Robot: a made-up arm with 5 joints. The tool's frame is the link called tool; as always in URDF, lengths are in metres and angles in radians.
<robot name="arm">
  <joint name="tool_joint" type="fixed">
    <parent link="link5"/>
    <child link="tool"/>
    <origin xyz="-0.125 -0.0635 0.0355" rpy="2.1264 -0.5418 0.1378"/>
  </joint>
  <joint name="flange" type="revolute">
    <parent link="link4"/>
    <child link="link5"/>
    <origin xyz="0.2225 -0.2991 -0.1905" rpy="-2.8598 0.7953 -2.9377"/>
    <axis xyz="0 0 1"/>
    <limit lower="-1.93" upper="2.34"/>
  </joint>
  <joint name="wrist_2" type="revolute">
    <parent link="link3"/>
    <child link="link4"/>
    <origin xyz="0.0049 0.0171 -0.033" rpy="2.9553 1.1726 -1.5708"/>
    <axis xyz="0 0 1"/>
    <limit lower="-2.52" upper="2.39"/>
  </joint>
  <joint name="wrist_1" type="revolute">
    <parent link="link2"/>
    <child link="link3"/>
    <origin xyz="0.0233 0.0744 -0.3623" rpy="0.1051 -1.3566 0"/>
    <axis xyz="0 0 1"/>
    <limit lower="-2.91" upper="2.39"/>
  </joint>
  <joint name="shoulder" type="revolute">
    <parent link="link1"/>
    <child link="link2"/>
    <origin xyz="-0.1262 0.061 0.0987" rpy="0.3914 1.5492 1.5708"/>
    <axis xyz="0 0 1"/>
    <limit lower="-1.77" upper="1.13"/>
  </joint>
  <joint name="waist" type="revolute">
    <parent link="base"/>
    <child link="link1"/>
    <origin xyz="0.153 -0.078 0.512" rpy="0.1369 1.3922 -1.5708"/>
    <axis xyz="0 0 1"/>
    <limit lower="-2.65" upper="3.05"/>
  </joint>
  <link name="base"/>
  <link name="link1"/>
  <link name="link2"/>
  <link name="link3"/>
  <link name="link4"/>
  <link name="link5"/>
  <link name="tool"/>
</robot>
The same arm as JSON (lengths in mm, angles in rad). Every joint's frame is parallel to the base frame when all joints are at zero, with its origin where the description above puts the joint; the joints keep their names.
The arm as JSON. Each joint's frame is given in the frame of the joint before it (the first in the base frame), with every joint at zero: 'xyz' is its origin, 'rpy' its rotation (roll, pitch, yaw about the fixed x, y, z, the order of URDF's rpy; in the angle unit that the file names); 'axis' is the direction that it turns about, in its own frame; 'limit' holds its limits. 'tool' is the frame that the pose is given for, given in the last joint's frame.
{
  "units": {
    "length": "mm",
    "angle": "rad"
  },
  "joints": [
    {
      "name": "waist",
      "type": "revolute",
      "origin": {
        "xyz": [
          153.0,
          -78.0,
          512.0
        ],
        "rpy": [
          0.0,
          0.0,
          0.0
        ]
      },
      "axis": [
        -0.136497,
        -0.974881,
        0.175997
      ],
      "limit": {
        "lower": -2.65,
        "upper": 3.05
      }
    },
    {
      "name": "shoulder",
      "type": "revolute",
      "origin": {
        "xyz": [
          47.0,
          -82.0,
          143.0
        ],
        "rpy": [
          0.0,
          0.0,
          0.0
        ]
      },
      "axis": [
        0.912799,
        -0.2113,
        -0.3495
      ],
      "limit": {
        "lower": -1.77,
        "upper": 1.13
      }
    },
    {
      "name": "wrist_1",
      "type": "revolute",
      "origin": {
        "xyz": [
          -299.0,
          107.0,
          191.0
        ],
        "rpy": [
          0.0,
          0.0,
          0.0
        ]
      },
      "axis": [
        0.0001,
        -1.0,
        0.0
      ],
      "limit": {
        "lower": -2.91,
        "upper": 2.39
      }
    },
    {
      "name": "wrist_2",
      "type": "revolute",
      "origin": {
        "xyz": [
          11.0,
          33.0,
          14.0
        ],
        "rpy": [
          0.0,
          0.0,
          0.0
        ]
      },
      "axis": [
        0.171692,
        0.381083,
        0.908459
      ],
      "limit": {
        "lower": -2.52,
        "upper": 2.39
      }
    },
    {
      "name": "flange",
      "type": "revolute",
      "origin": {
        "xyz": [
          226.0,
          154.0,
          -317.0
        ],
        "rpy": [
          0.0,
          0.0,
          0.0
        ]
      },
      "axis": [
        -0.092396,
        0.42438,
        -0.900758
      ],
      "limit": {
        "lower": -1.93,
        "upper": 2.34
      }
    }
  ],
  "tool": {
    "origin": {
      "xyz": [
        45.0,
        136.0,
        20.0
      ],
      "rpy": [
        -1.1809,
        0.9757,
        -1.6878
      ]
    }
  }
}

